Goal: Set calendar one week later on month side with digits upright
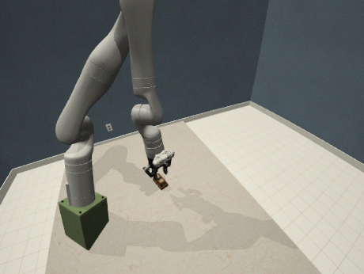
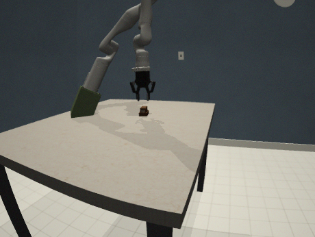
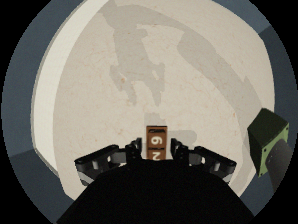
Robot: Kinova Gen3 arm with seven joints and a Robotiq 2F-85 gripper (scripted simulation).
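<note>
Right now the brown digit cube is 7 cm below my hand. Round my hand: brown calendar tray: 1 cm behind, 2 cm to the left, 9 cm below.
</note>
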